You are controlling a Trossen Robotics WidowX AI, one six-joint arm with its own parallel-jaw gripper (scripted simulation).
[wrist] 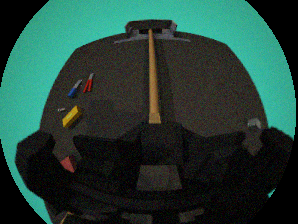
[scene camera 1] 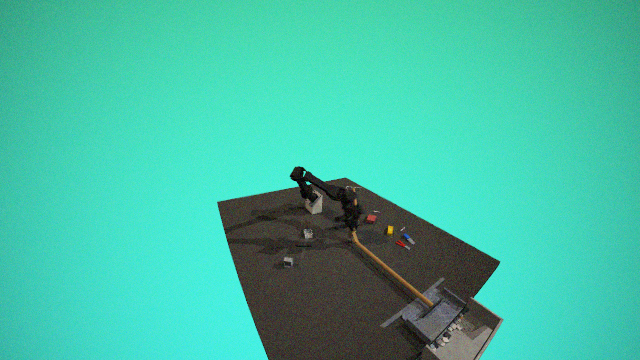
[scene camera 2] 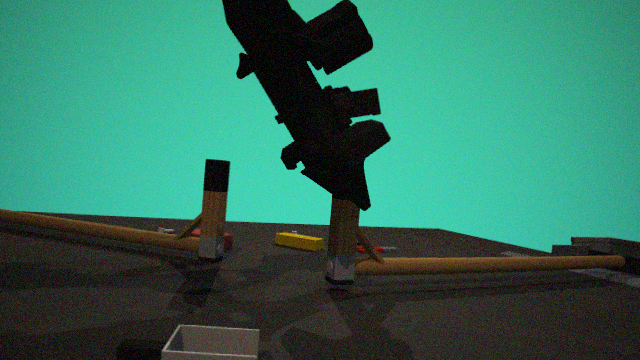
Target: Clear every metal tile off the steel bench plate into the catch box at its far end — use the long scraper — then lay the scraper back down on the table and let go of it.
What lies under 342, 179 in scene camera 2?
My gripper.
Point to a long scraper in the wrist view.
161, 144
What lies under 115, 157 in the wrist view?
My gripper.
